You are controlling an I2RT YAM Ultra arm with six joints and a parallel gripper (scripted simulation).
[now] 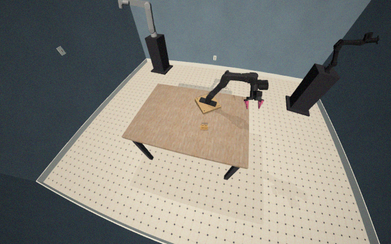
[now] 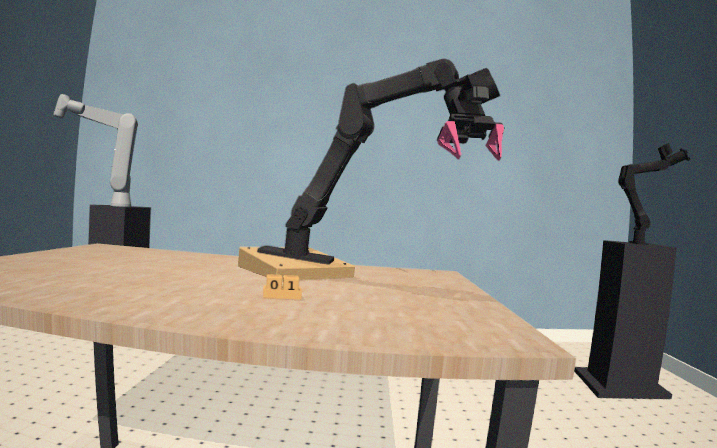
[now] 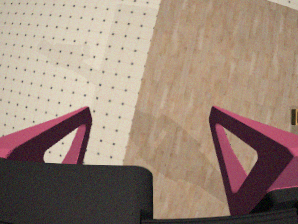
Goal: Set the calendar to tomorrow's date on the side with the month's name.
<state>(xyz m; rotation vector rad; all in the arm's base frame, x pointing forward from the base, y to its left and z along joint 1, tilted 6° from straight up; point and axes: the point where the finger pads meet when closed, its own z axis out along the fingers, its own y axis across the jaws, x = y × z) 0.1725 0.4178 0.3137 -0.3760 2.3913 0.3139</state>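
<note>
My gripper is now 39 cm to the left of the digit cube, 29 cm above it and 14 cm short of it. From my hand the other things lie so: tan tray: 37 cm to the right, 30 cm below, 13 cm ahead.
</note>
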